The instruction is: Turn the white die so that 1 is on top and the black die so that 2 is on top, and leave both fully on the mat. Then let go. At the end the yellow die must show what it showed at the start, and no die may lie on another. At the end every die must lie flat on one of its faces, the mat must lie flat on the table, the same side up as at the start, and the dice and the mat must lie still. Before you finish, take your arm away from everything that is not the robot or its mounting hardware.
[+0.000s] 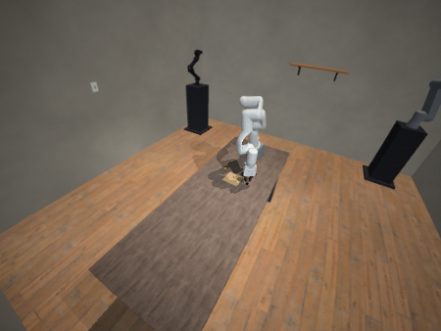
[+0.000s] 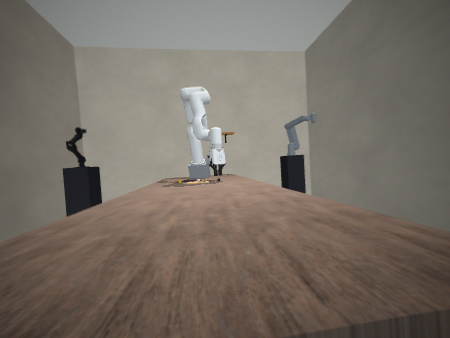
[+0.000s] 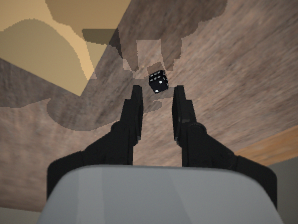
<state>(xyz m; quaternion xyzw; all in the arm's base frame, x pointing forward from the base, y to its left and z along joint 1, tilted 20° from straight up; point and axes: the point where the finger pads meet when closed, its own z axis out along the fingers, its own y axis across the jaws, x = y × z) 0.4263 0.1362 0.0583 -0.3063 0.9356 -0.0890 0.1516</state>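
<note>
My gripper is now 50 mm above the black die. Round my hand: tan mat 130 mm to the right, 50 mm below; then small yellow die 80 mm behind, 260 mm to the right, 50 mm below; then white die 20 mm behind, 130 mm to the right, 40 mm below.
</note>
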